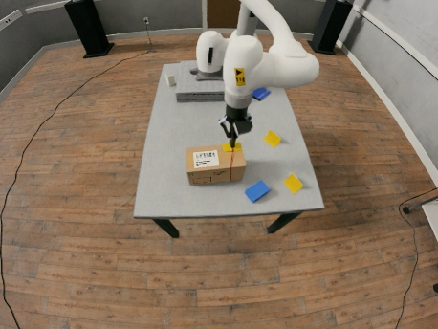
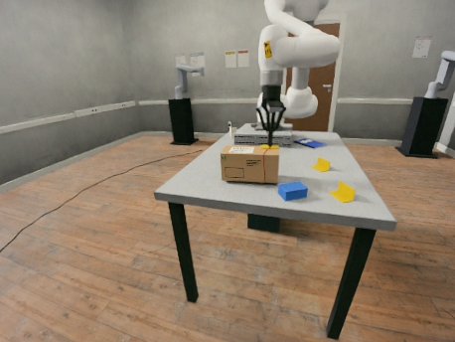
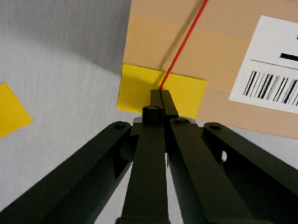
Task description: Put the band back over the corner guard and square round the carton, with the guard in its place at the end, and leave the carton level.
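Right now my hand is 5 cm above the yellow corner guard. The rest, counted from my hand: brown carton: 6 cm ahead, 7 cm to the right, 10 cm below; then blue block: 17 cm ahead, 11 cm to the left, 16 cm below.
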